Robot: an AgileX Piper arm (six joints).
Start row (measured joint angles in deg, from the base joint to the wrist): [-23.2, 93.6, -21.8, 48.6, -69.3, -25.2]
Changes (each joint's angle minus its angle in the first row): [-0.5, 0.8, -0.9, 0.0, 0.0, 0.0]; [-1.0, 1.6, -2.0, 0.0, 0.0, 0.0]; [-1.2, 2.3, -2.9, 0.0, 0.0, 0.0]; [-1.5, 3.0, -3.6, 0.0, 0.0, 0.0]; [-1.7, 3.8, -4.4, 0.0, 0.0, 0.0]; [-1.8, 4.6, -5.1, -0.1, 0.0, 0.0]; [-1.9, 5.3, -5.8, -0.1, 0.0, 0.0]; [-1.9, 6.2, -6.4, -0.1, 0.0, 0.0]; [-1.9, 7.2, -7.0, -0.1, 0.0, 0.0]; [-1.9, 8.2, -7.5, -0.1, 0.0, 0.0]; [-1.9, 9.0, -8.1, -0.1, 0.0, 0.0]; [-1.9, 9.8, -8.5, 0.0, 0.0, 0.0]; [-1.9, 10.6, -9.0, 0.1, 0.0, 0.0]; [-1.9, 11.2, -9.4, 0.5, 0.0, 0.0]
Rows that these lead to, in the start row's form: [-23.7, 94.4, -22.7, 48.6, -69.3, -25.2]; [-24.2, 95.2, -23.8, 48.6, -69.3, -25.2]; [-24.4, 95.9, -24.7, 48.6, -69.3, -25.2]; [-24.7, 96.6, -25.4, 48.6, -69.3, -25.2]; [-24.9, 97.4, -26.2, 48.6, -69.3, -25.2]; [-25.0, 98.2, -26.9, 48.5, -69.3, -25.2]; [-25.1, 98.9, -27.6, 48.5, -69.3, -25.2]; [-25.1, 99.8, -28.2, 48.5, -69.3, -25.2]; [-25.1, 100.8, -28.8, 48.5, -69.3, -25.2]; [-25.1, 101.8, -29.3, 48.5, -69.3, -25.2]; [-25.1, 102.6, -29.9, 48.5, -69.3, -25.2]; [-25.1, 103.4, -30.3, 48.6, -69.3, -25.2]; [-25.1, 104.2, -30.8, 48.7, -69.3, -25.2]; [-25.1, 104.8, -31.2, 49.1, -69.3, -25.2]
